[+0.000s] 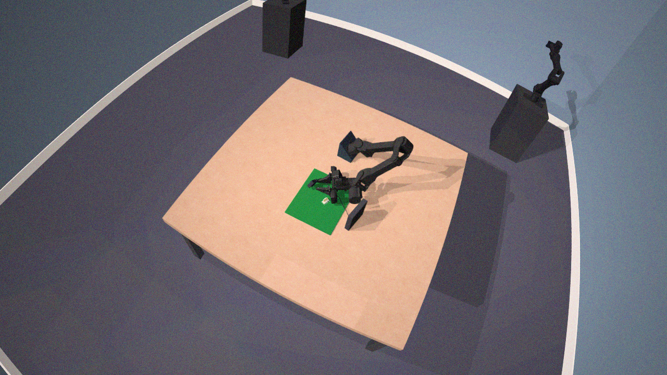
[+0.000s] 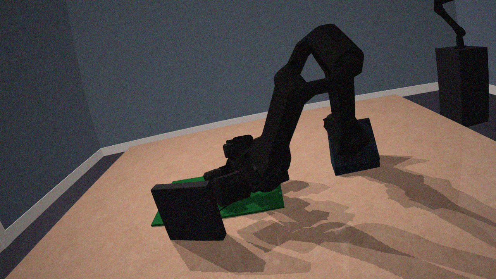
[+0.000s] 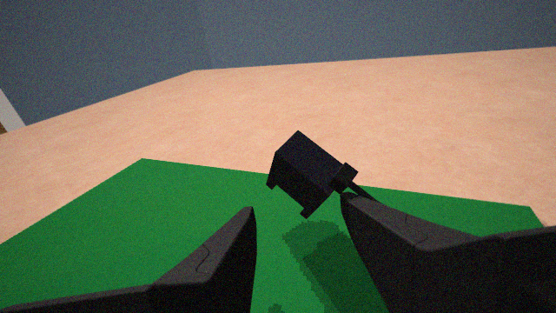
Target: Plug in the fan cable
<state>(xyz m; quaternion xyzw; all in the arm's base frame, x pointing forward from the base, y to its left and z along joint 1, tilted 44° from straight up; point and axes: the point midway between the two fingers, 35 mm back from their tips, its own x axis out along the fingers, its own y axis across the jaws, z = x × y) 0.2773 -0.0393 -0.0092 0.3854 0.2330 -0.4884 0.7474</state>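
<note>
My gripper tip is 4 cm short of the green board, 5 cm to the right of it and 5 cm above it. Round my gripper tip: dark fan (8 cm ahead, 23 cm to the left, 2 cm above); black plug (2 cm to the right).
</note>
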